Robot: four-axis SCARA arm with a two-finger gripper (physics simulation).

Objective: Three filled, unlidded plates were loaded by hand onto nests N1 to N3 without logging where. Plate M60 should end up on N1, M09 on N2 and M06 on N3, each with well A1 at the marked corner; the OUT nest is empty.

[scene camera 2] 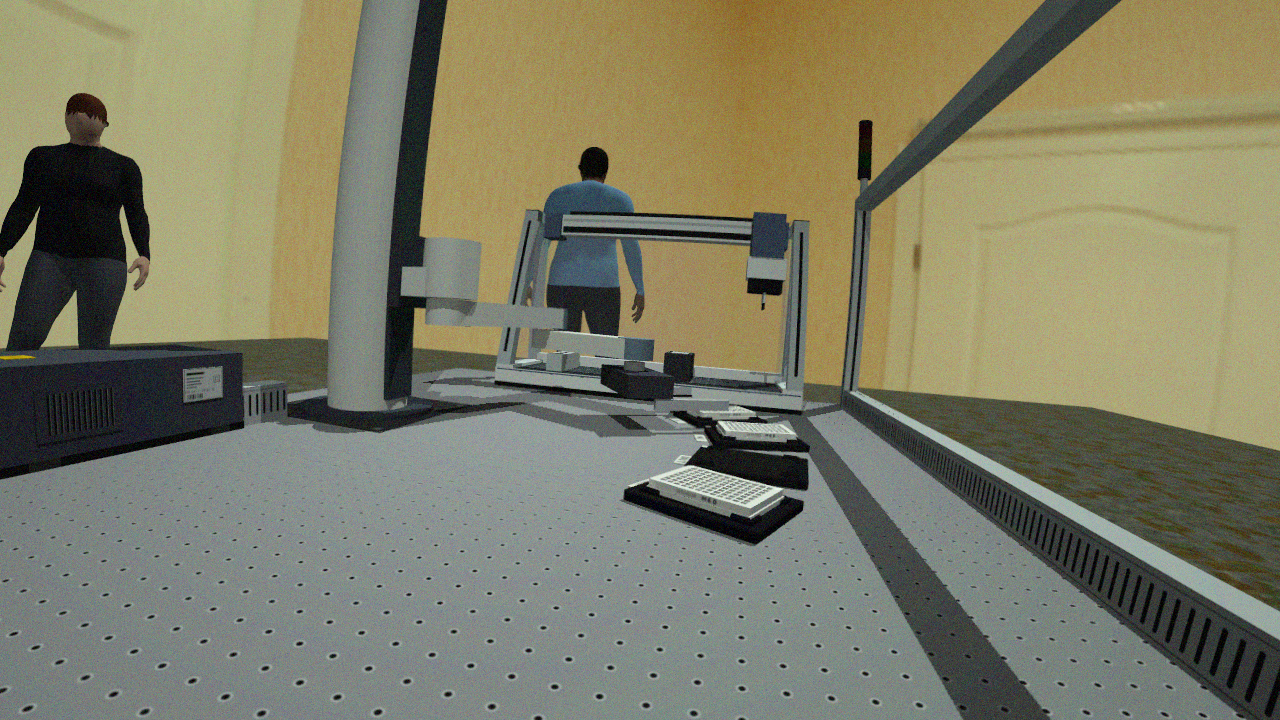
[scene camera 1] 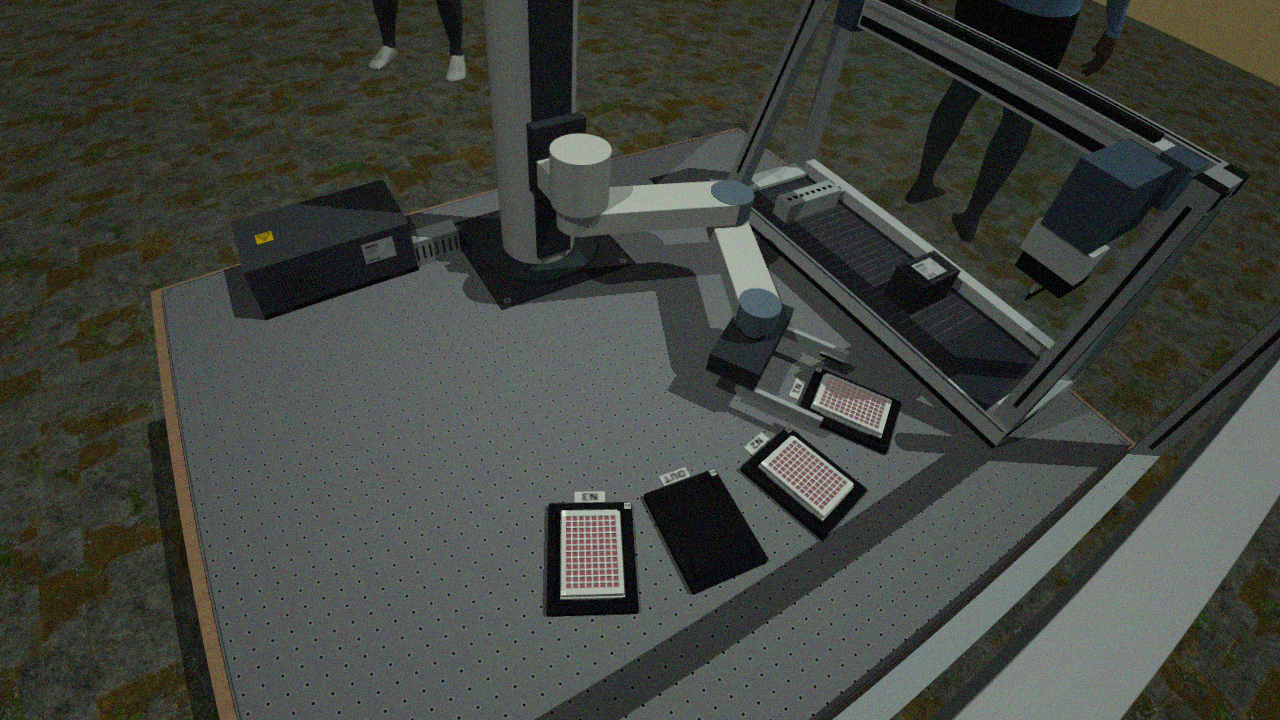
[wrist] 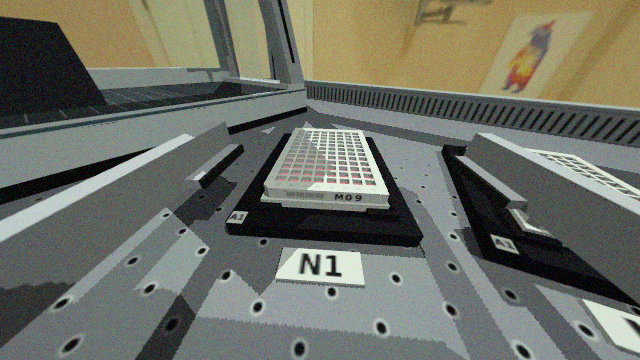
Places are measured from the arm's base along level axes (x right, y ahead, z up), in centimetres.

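Pixels of known places: gripper, fingertip midpoint: (scene camera 2: 707,398) (scene camera 1: 834,388) (wrist: 344,141); arm's base, link origin: (scene camera 2: 367,413) (scene camera 1: 538,248).
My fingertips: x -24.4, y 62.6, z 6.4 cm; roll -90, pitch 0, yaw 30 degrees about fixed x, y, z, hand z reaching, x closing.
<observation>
Ahead of a thing's pixels: the offset from my fingertips to its top centre. "pt": to the spot under its first point.
Plate M09 @[dx -3.0, dy +2.8, dz -2.5 cm] (wrist: 325,162) (scene camera 1: 852,405) (scene camera 2: 733,412) sits on nest N1 @[dx -3.0, dy +2.8, dz -3.3 cm] (wrist: 320,226) (scene camera 1: 885,443); its label faces the wrist camera. The nest's A1 mark is at its near left corner. My gripper (wrist: 344,141) (scene camera 1: 834,391) is open and empty, fingers either side of N1's near end, apart from the plate. Another plate @[dx +14.0, dy +9.4, dz -2.5 cm] (scene camera 1: 808,476) (scene camera 2: 756,432) sits on nest N2 @[dx +14.0, dy +9.4, dz -3.3 cm] (scene camera 1: 823,528) (wrist: 540,262), partly hidden by the right finger. A third plate @[dx +48.9, dy +3.5, dz -2.5 cm] (scene camera 1: 591,553) (scene camera 2: 716,490), label apparently M60, sits on nest N3 @[pt dx +52.6, dy +9.8, dz -3.9 cm] (scene camera 1: 590,606). OUT nest @[dx +32.5, dy +7.9, dz -3.3 cm] (scene camera 1: 705,532) (scene camera 2: 747,467) holds no plate. N2's plate label is unreadable.
A gantry frame (scene camera 2: 796,313) stands close beyond N1, on the left in the wrist view. A slotted rail (wrist: 450,112) (scene camera 2: 1029,510) runs along the table edge. The arm's column (scene camera 1: 510,134) (scene camera 2: 371,205) and a dark box @[pt dx +65.4, dy -66.1, dz +3.9 cm] (scene camera 1: 326,259) (scene camera 2: 116,394) stand on the table. Two people are beyond it.
</observation>
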